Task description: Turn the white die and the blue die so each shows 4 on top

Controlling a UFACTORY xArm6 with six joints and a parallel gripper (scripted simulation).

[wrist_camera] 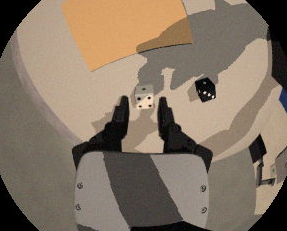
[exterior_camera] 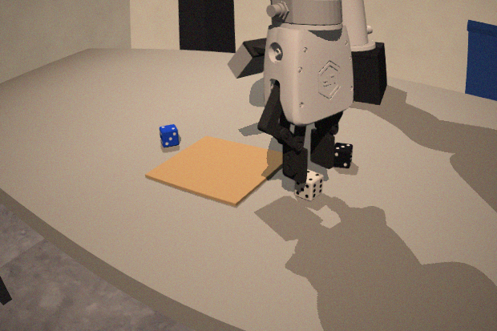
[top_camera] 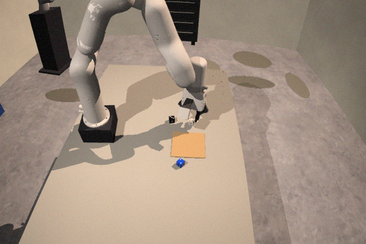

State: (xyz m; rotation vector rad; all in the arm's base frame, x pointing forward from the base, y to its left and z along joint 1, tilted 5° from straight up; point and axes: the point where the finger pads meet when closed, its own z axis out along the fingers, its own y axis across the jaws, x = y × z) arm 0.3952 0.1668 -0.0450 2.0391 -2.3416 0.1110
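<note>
My hand is 4 cm above the white die. Round my hand: blue die (24 cm to the right, 4 cm below); orange mat (1 cm ahead, 13 cm to the right, 5 cm below); black die (9 cm behind, 1 cm to the right, 4 cm below).
</note>
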